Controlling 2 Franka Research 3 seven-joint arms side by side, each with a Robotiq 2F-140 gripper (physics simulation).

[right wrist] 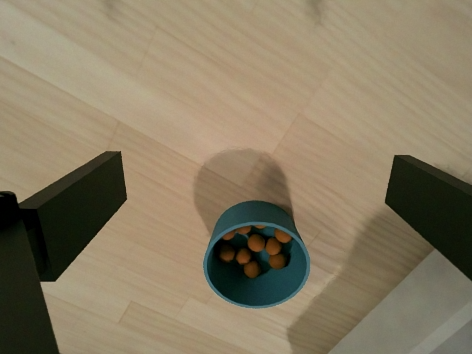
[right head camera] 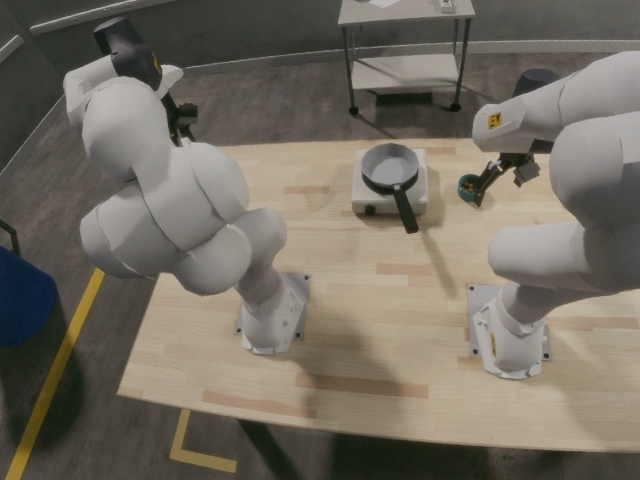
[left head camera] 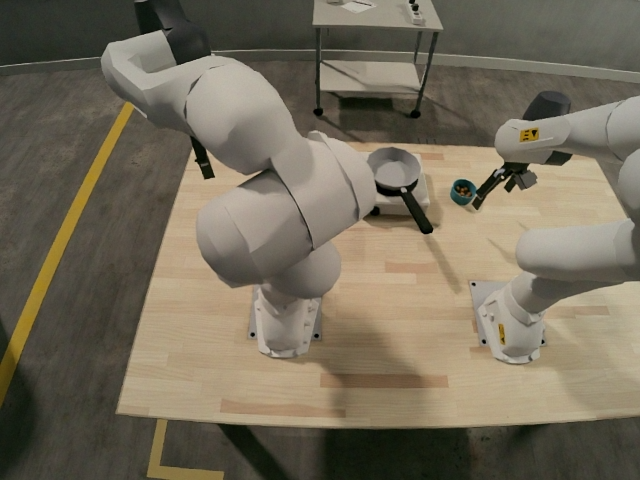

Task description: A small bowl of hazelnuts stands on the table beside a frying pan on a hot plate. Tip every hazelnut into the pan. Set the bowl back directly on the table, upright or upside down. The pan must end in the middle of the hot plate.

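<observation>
The small teal bowl [left head camera: 455, 197] [right head camera: 463, 195] [right wrist: 255, 214] stands upright on the table and holds several hazelnuts [left head camera: 464, 191] [right head camera: 469, 187] [right wrist: 256, 242]. The grey frying pan [left head camera: 393, 171] [right head camera: 390, 166] sits on the white hot plate [left head camera: 422, 200] [right head camera: 360, 198] [right wrist: 425, 300], left of the bowl in the head views, its black handle pointing to the front. My right gripper [left head camera: 494, 193] [right head camera: 501, 188] [right wrist: 256, 177] is open and empty above the bowl; in the right wrist view the bowl shows low between its wide-apart fingers. My left gripper [left head camera: 205, 167] [right head camera: 181, 125] is open and empty at the back left, partly hidden.
The wooden table [left head camera: 382, 403] [right head camera: 361, 413] carries both arm bases. The pan's handle [left head camera: 417, 212] [right head camera: 406, 210] reaches past the hot plate's front edge. My left arm's links cover part of the hot plate's left side in the left head view. A trolley [left head camera: 377, 25] [right head camera: 405, 18] stands behind the table.
</observation>
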